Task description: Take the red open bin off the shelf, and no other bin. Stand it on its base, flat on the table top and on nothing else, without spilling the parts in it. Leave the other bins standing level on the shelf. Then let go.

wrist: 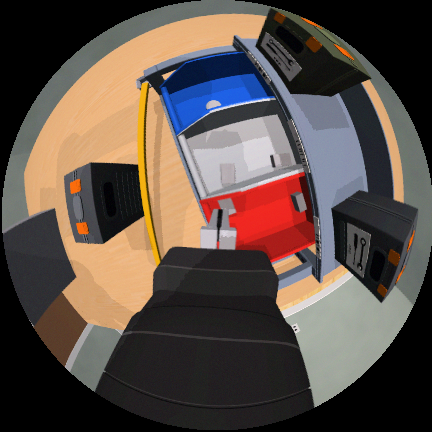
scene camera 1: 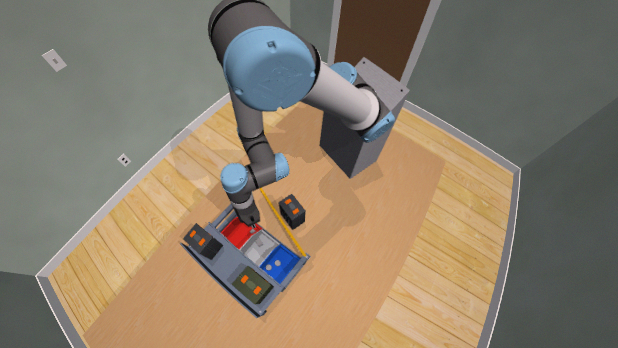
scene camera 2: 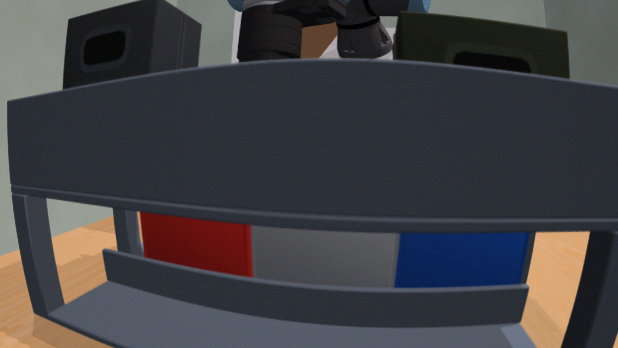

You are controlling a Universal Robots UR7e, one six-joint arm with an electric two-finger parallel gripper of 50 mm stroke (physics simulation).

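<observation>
The red open bin stands on the lower level of the grey shelf, at the end of the row, with small grey blocks inside. The grey bin is beside it, then the blue bin; both hold parts. My gripper is shut and empty. Its fingertips are over the front part of the red bin, near its front wall; whether they touch it is unclear. The fingers are hidden behind the shelf in scene camera 2.
A black case and a green case stand on the shelf's top deck. A yellow strip runs along the shelf's front. Another black case stands beyond it.
</observation>
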